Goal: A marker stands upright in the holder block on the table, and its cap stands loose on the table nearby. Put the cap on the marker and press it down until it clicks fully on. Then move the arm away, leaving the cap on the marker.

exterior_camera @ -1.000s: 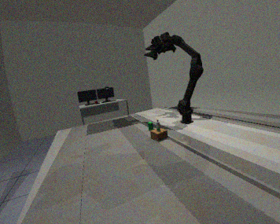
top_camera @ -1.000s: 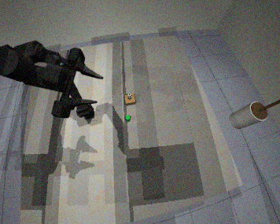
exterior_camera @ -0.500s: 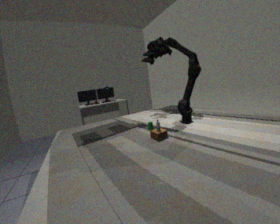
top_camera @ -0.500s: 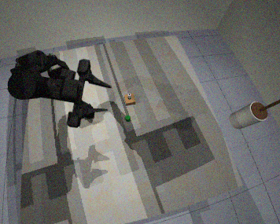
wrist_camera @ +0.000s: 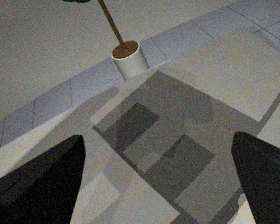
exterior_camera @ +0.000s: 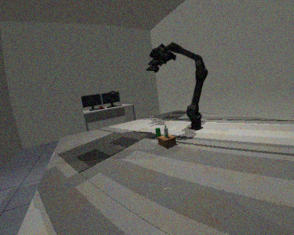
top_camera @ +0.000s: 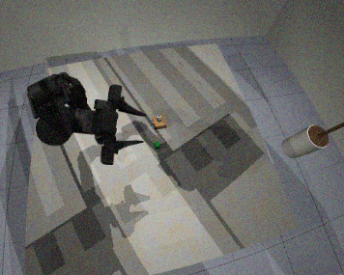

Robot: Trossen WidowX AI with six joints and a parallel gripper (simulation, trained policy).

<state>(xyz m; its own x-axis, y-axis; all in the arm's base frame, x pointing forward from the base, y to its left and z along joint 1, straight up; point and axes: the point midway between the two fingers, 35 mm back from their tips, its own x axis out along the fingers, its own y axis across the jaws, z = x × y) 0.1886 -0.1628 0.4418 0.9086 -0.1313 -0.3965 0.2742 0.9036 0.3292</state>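
The green cap is 3 cm ahead of my gripper tip, 8 cm to the left of it and 40 cm below it. From my gripper tip the other things lie so: holder block: 6 cm ahead, 21 cm to the left, 41 cm below.
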